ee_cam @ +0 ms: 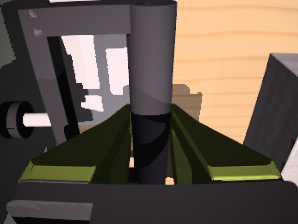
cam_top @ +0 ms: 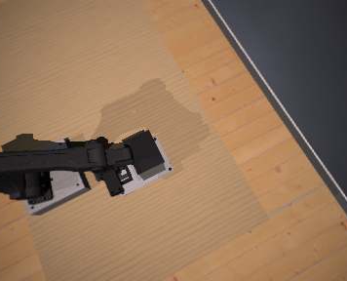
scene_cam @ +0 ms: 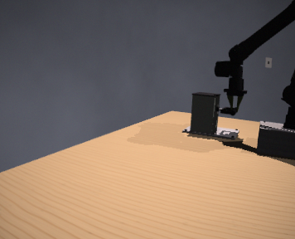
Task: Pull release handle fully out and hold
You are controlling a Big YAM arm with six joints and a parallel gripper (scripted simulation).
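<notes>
My gripper is now 9 cm short of the baseplate, 2 cm to the right of it and 11 cm above it.
</notes>
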